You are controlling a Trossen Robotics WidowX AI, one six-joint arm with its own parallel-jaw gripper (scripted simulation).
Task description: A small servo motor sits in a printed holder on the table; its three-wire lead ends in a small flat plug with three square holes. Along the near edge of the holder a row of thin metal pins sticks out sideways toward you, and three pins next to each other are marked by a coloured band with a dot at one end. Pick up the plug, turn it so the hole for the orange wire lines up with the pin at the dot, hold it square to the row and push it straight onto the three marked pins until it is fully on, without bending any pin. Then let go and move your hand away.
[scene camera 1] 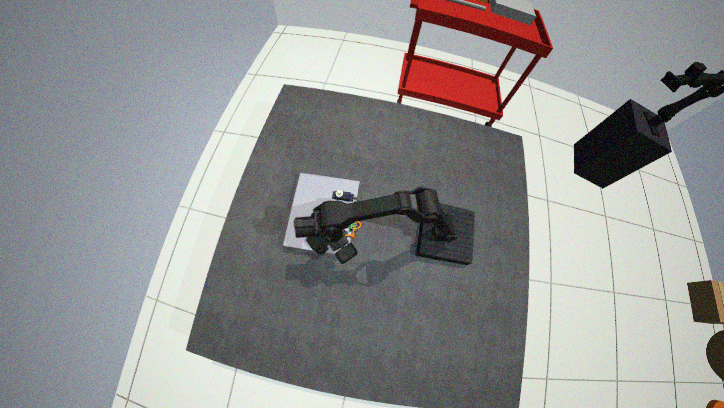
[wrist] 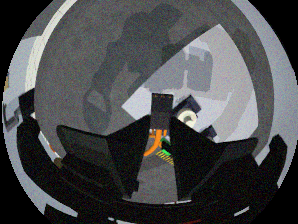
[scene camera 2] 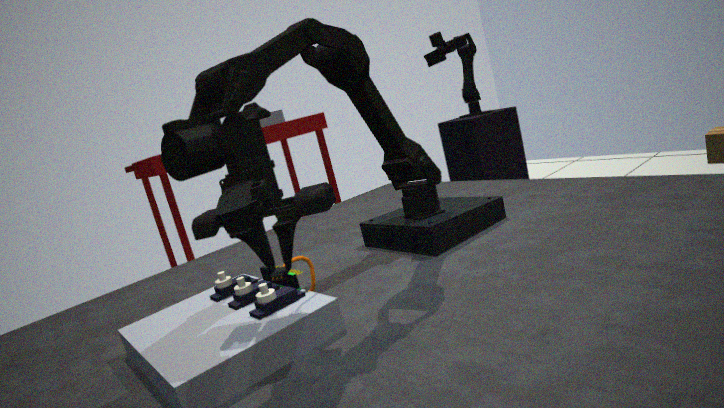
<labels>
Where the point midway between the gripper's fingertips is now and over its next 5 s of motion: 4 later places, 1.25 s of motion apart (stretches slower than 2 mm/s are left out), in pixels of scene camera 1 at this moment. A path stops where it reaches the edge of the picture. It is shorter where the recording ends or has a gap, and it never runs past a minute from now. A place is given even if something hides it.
My gripper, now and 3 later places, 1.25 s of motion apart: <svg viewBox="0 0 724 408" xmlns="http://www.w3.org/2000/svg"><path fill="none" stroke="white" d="M334 240L371 228L364 228L359 227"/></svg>
</labels>
